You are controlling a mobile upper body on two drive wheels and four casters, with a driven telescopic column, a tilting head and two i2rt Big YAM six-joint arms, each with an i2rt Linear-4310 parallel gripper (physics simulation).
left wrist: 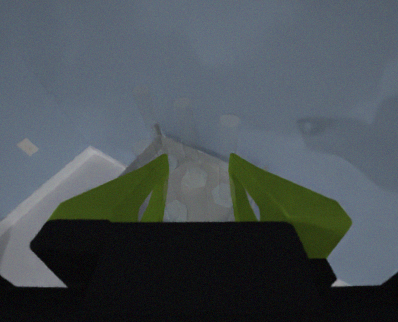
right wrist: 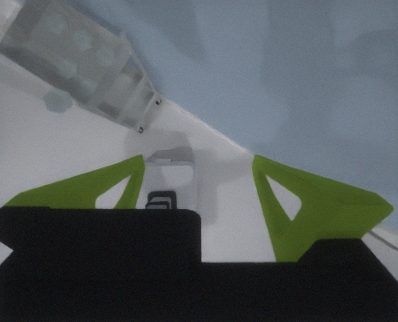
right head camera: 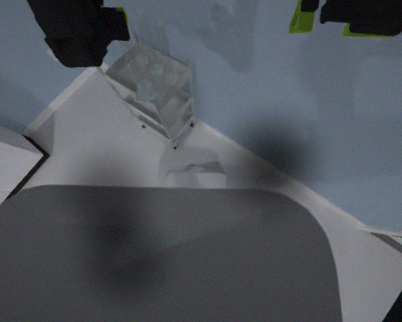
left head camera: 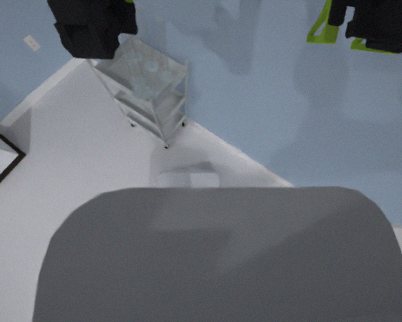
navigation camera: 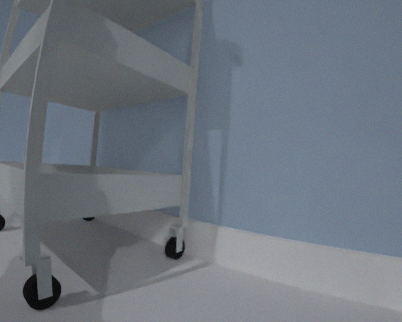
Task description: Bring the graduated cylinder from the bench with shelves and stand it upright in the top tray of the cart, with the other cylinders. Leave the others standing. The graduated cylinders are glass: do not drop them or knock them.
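Frame: origin at the left arm's base, x ahead, y left, z up, level; millimetres.
Seen in the pictures: left gripper, between the fingertips: (left wrist: 198,161) (right head camera: 119,15); right gripper, between the fingertips: (right wrist: 198,161) (right head camera: 317,30) (left head camera: 330,41).
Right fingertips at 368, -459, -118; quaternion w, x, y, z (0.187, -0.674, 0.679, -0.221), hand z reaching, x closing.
Note:
Offsets run from my right fingertips to a thing's top centre, as dx, dy, dz. "*": to the spot under its first point.
My left gripper (right head camera: 125,22) (left wrist: 198,161) is shut on a clear graduated cylinder, hard to see against the background. Its hexagonal base {* +196, +470, -422} (left head camera: 143,91) (right head camera: 146,91) (right wrist: 58,100) appears below the gripper, overlapping the cart's near side in the head views. Whether it touches the tray cannot be told. The grey cart (left head camera: 186,95) (right head camera: 191,90) (right wrist: 141,75) (navigation camera: 191,100) has several clear cylinders (left wrist: 194,178) {* +534, +490, -594} (right wrist: 82,40) standing in its top tray. My right gripper (left head camera: 345,45) (right head camera: 327,31) (right wrist: 198,161) is open and empty, right of the cart. The bench with shelves does not show.
The blue wall (left head camera: 250,100) (navigation camera: 300,125) runs close behind the cart. A pale box-like object (left head camera: 202,179) (right head camera: 210,180) (right wrist: 177,175) is low in front of the cart. A white block with a dark edge (right head camera: 17,162) is at far left. The cart's wheels {* +473, +290, -1248} (navigation camera: 175,247) rest on the floor.

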